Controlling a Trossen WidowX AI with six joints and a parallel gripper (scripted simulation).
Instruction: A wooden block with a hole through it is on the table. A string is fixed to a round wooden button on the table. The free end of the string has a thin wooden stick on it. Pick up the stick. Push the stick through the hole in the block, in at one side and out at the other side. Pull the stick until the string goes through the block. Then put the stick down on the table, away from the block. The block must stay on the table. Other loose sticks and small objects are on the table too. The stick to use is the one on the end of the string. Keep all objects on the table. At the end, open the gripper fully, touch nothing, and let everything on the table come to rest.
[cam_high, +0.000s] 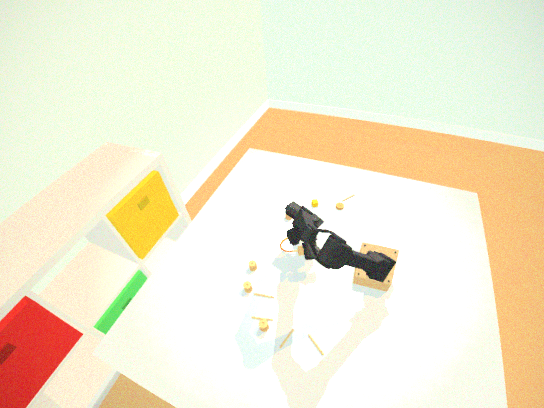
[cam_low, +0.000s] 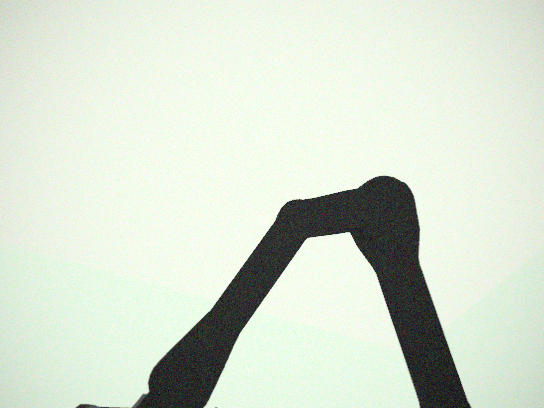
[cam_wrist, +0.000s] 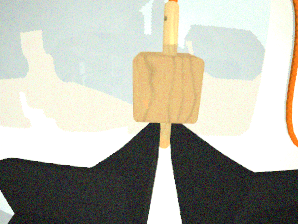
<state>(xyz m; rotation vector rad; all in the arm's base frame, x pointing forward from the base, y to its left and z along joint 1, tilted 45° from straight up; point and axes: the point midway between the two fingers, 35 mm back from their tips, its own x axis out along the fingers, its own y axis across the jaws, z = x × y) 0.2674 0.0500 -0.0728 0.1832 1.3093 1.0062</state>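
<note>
Now: gripper tip 20 mm short of the square wooden block and 10 mm to the right of it. Also, from my gripper tip: thin wooden stick: 40 mm ahead, 20 mm to the left; then round wooden button: 80 mm ahead, 160 mm to the right, 10 mm below; then yellow piece: 60 mm ahead, 270 mm to the right.
</note>
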